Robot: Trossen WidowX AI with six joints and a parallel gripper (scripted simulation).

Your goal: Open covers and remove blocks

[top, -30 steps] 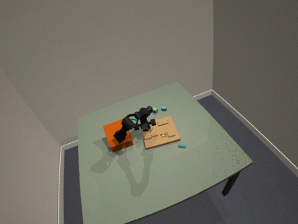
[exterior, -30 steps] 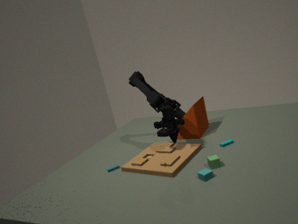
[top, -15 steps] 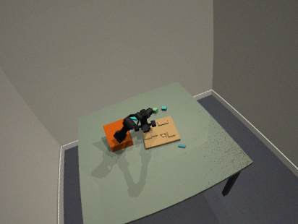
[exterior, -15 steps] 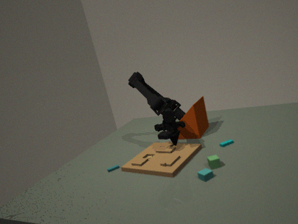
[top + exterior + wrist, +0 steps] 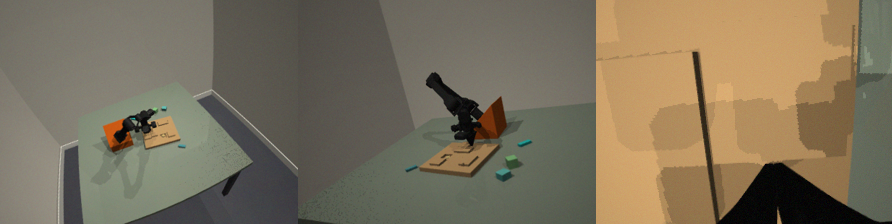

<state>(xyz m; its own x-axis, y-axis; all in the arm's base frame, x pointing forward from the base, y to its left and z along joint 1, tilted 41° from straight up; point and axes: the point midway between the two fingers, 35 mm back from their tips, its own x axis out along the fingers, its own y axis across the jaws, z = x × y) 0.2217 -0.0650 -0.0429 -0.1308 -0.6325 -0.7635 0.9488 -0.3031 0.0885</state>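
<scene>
Right now the tan puzzle board is 9 cm ahead of my gripper tip, 4 cm to the right of it and 1 cm below it. The rest, counted from my gripper tip: flat teal piece: 2 cm behind, 26 cm to the left, 2 cm below; green cube: 20 cm ahead, 22 cm to the left, 1 cm below; teal cube: 29 cm ahead, 20 cm to the left, 1 cm below.
</scene>
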